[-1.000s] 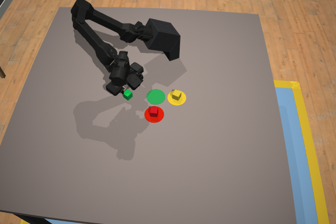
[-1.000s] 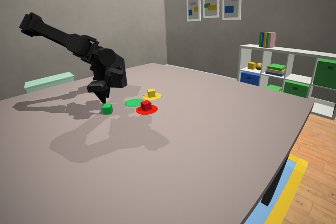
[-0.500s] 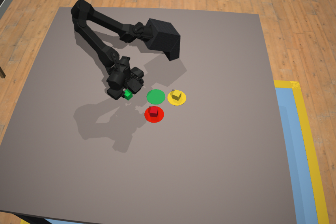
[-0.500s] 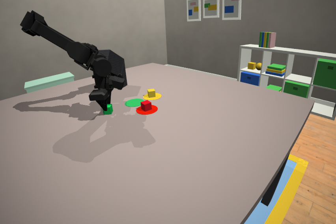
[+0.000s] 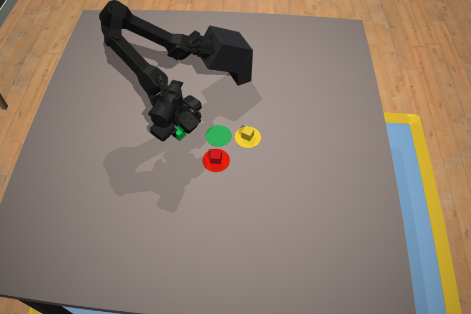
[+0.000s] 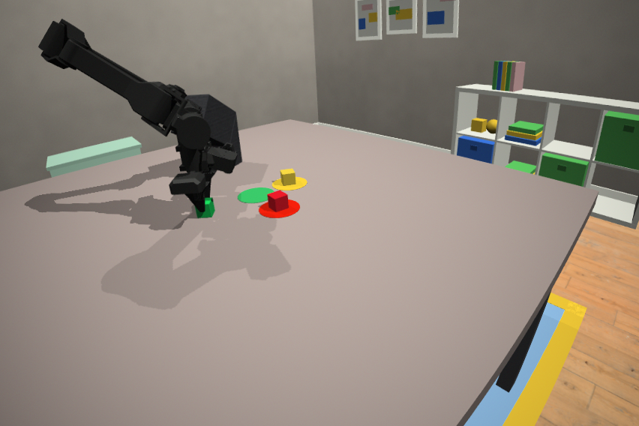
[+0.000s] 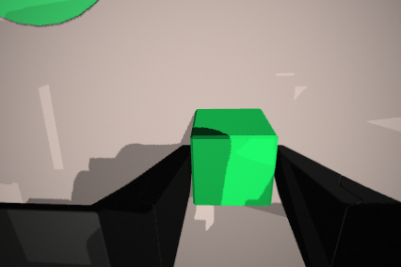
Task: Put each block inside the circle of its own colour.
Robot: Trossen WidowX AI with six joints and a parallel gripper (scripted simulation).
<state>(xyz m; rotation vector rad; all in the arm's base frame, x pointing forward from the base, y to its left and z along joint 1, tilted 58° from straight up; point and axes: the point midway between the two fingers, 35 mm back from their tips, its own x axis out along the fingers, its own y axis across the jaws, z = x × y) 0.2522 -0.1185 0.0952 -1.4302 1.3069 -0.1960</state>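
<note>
Right now my hand is 13 cm to the right of the green circle, 5 cm above it and 3 cm short of it. From my hand the other things lie so: green block: 4 cm below; red circle: 12 cm ahead, 11 cm to the left, 5 cm below; red block: 12 cm ahead, 11 cm to the left, 4 cm below.
</note>
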